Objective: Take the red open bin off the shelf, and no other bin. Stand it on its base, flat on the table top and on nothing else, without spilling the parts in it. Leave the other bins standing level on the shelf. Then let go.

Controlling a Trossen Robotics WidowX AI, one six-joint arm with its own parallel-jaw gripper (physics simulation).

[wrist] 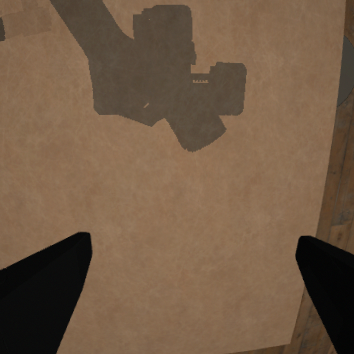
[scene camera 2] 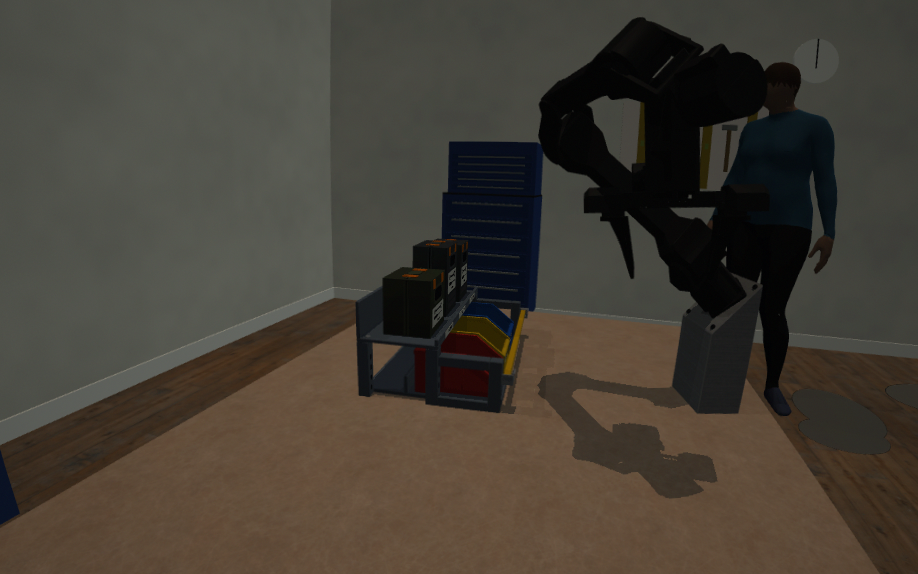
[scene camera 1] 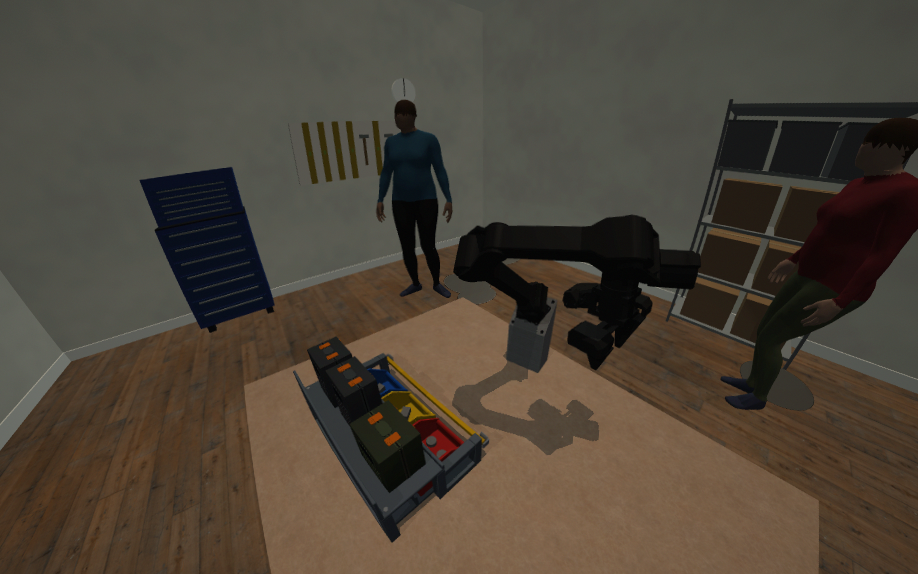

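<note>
The red open bin (scene camera 1: 448,441) (scene camera 2: 467,381) stands in the lower front row of the grey shelf (scene camera 1: 392,526) (scene camera 2: 365,368), at the end nearest scene camera 2, with grey round parts in it. Beside it in the row are a yellow bin (scene camera 1: 421,406) (scene camera 2: 482,330) and a blue bin (scene camera 1: 389,380) (scene camera 2: 488,314). The bins look level. My gripper (scene camera 1: 607,356) (scene camera 2: 672,273) (wrist: 195,245) is open and empty, high above the tan table top (scene camera 1: 609,500) (scene camera 2: 338,487) (wrist: 200,200), well apart from the shelf on the arm-base side. The bins' undersides are hidden.
Several dark cases with orange latches, one of them a green case (scene camera 1: 389,443) (scene camera 2: 412,301), stand on the shelf's upper deck behind the bins. A yellow bar (scene camera 1: 440,399) (scene camera 2: 515,345) runs along the bins' front. The grey arm base (scene camera 1: 528,341) (scene camera 2: 717,365) stands across from it.
</note>
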